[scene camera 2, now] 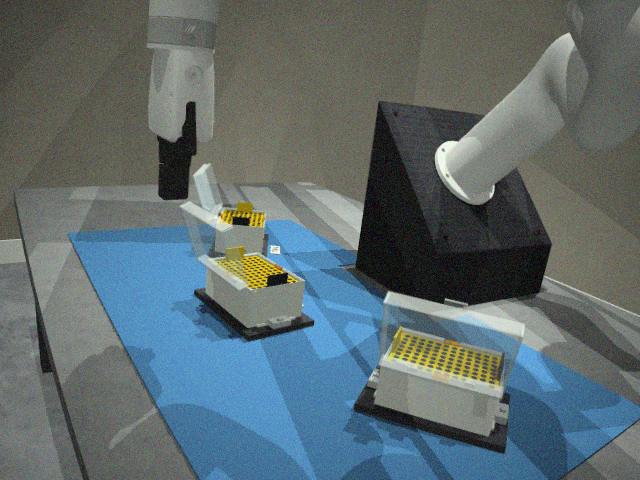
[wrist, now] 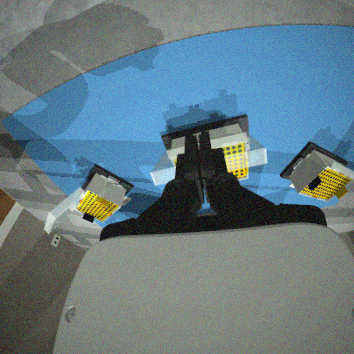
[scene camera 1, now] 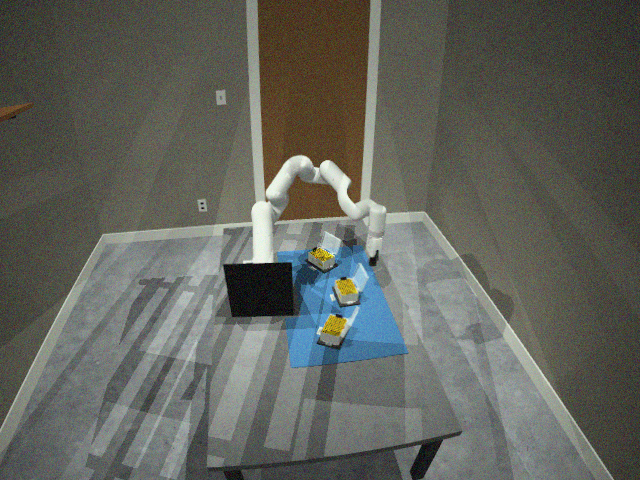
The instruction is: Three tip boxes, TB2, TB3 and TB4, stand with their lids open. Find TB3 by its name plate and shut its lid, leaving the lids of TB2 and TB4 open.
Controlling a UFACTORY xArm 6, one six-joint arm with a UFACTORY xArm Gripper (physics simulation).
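Places are measured from the arm's base along level axes (x ahead, y left, z up), in millimetres.
Where they show: gripper, between the fingertips: (scene camera 2: 173, 198) (wrist: 200, 149) (scene camera 1: 372, 265); arm's base, origin of its link: (scene camera 2: 463, 173) (scene camera 1: 263, 268).
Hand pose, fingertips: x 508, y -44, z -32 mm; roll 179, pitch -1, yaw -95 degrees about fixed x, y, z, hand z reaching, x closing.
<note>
Things, the pixels of their centre, and the offset from my fingertips. "spot": a spot on its surface instead. Level surfaces: height alone.
- back box, middle of its body: (scene camera 2: 443, 374) (wrist: 103, 201) (scene camera 1: 319, 259) dx -185, dy +290, dz -134 mm
- front box, middle of its body: (scene camera 2: 247, 231) (wrist: 317, 180) (scene camera 1: 331, 328) dx -258, dy -235, dz -134 mm
- middle lid, a spot on its surface: (scene camera 2: 196, 227) (scene camera 1: 364, 275) spot: dx -40, dy -14, dz -44 mm
- blue mat, height of its surface: dz -167 mm
- grey table, height of its surface: dz -170 mm
- back lid, middle of its body: (scene camera 2: 446, 346) (wrist: 62, 211) (scene camera 1: 330, 242) dx -116, dy +328, dz -62 mm
- front lid, middle of its body: (scene camera 2: 208, 190) (scene camera 1: 350, 321) dx -194, dy -280, dz -62 mm
Three white tip boxes with yellow racks have their clear lids raised. The back box (scene camera 1: 321, 259) (scene camera 2: 434, 405) (wrist: 107, 187), the middle box (scene camera 1: 347, 292) (scene camera 2: 273, 305) (wrist: 237, 162) and the front box (scene camera 1: 333, 331) (scene camera 2: 240, 240) (wrist: 306, 174) are named as seen in scene camera 1. The middle lid (scene camera 1: 361, 277) (scene camera 2: 196, 227) leans outward, away from the robot base. I cannot read any name plate, so which box is TB3 is unclear. My gripper (scene camera 1: 372, 262) (scene camera 2: 173, 196) (wrist: 200, 149) is shut and empty, raised beyond the middle box's lid side, apart from the lids.
The boxes stand on a blue mat (scene camera 1: 382, 335) (scene camera 2: 170, 372) (wrist: 115, 95) on the grey table (scene camera 1: 361, 413). The back lid (scene camera 1: 331, 242) (scene camera 2: 454, 316) and front lid (scene camera 1: 353, 317) (scene camera 2: 207, 187) stand up nearby. The black robot mount (scene camera 1: 261, 289) (scene camera 2: 408, 206) is opposite the gripper's side.
</note>
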